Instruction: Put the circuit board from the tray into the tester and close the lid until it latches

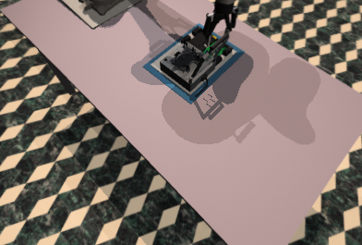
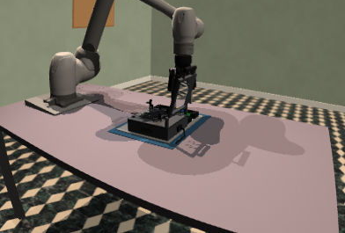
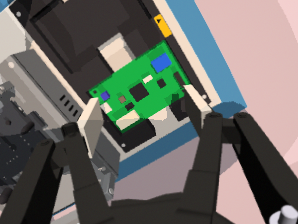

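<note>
My gripper is now 70 mm above the green circuit board. Round my hand: clear lid (180 mm to the right, 90 mm above, 70 mm ahead); black tester (130 mm to the right, 20 mm behind, 20 mm above).
</note>
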